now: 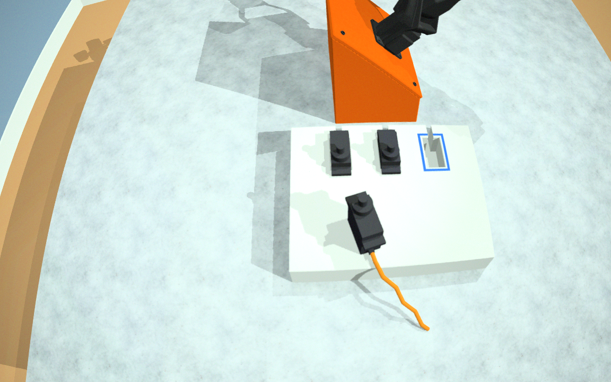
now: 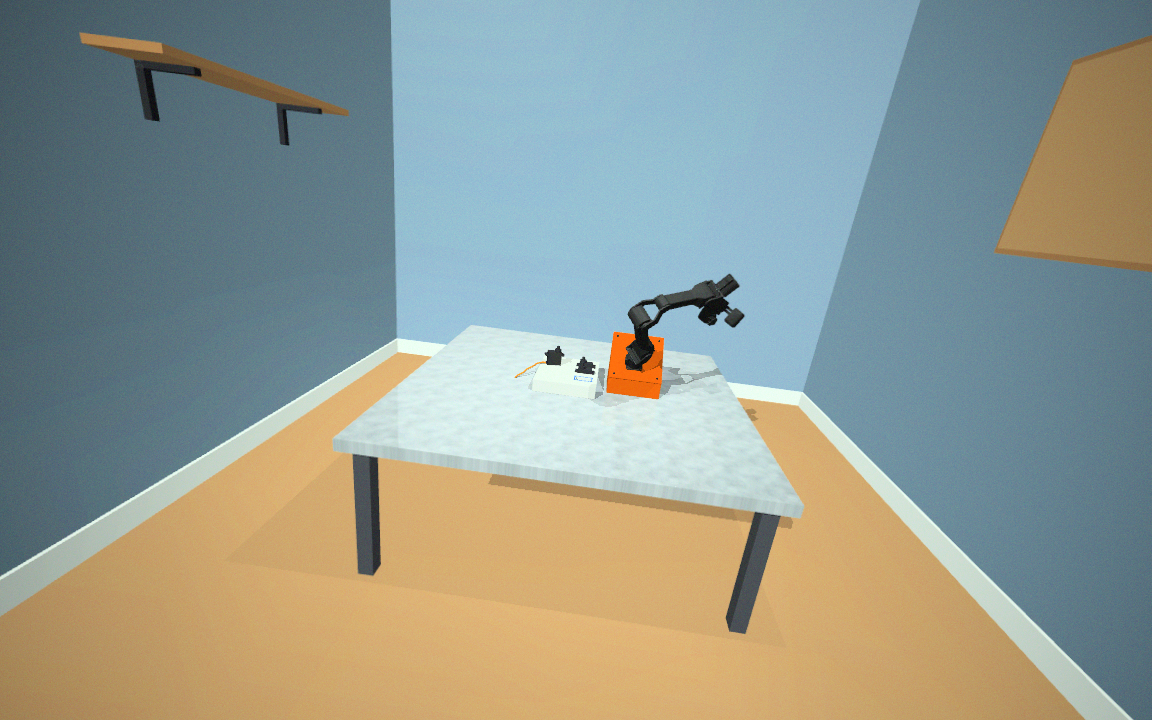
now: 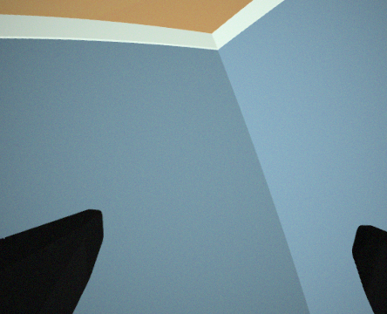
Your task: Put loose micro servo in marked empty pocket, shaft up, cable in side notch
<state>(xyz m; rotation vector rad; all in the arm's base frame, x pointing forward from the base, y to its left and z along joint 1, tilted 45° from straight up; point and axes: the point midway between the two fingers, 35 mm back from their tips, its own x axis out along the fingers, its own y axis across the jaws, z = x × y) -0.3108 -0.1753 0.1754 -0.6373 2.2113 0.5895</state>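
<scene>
My gripper tip is now 620 mm short of the white deck and 340 mm above it.
</scene>
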